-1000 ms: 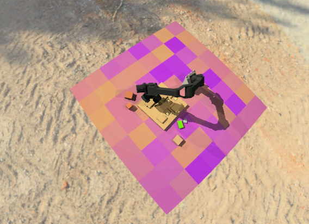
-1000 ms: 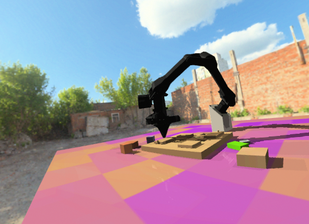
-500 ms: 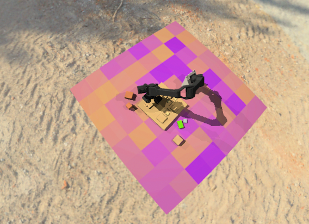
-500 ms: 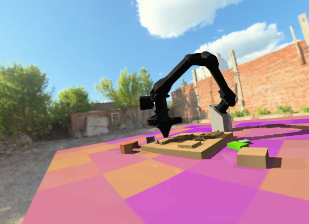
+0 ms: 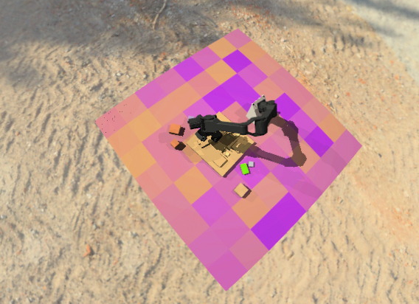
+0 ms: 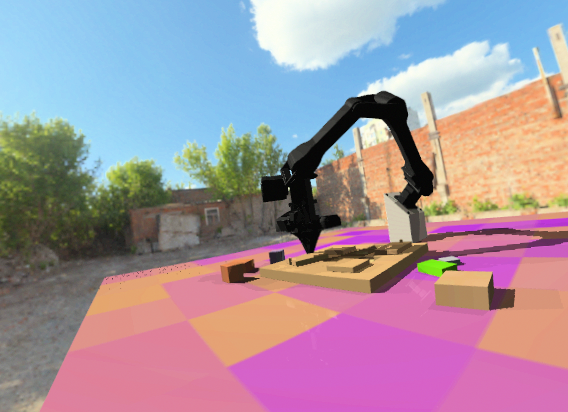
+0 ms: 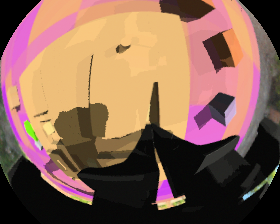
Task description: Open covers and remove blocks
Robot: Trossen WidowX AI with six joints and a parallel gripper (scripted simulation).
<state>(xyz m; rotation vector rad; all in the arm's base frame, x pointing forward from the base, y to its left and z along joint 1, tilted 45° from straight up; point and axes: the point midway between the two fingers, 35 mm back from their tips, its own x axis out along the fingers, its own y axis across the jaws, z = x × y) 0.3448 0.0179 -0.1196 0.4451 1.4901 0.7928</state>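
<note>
My gripper tip is now 100 mm to the right of the tan puzzle board and 40 mm past it. The rest, counted from my gripper tip: green block 310 mm to the left, 60 mm behind, 20 mm below; orange block 150 mm ahead, 140 mm to the right, 10 mm below; greyish-purple block 130 mm to the right, 30 mm ahead.
</note>
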